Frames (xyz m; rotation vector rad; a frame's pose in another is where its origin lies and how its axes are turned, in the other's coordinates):
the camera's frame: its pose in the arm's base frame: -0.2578 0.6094 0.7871 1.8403 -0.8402 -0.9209
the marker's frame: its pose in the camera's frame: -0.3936 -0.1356 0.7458 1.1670 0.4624 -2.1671
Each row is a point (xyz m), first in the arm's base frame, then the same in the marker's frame.
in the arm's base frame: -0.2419 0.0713 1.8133
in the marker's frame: 0.0364 -0.5359 -1.5646
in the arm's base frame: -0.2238 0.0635 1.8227
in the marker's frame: 0.0409 -0.5332 -1.5858
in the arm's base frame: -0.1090 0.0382 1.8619
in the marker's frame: 0.0879 -0.5053 -1.6971
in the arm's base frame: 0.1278 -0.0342 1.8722
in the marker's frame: 0.1645 -0.3830 -1.8985
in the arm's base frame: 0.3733 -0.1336 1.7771
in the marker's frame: 0.2183 -0.1607 -2.0625
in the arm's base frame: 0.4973 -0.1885 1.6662
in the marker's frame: 0.2383 0.0056 -2.1137
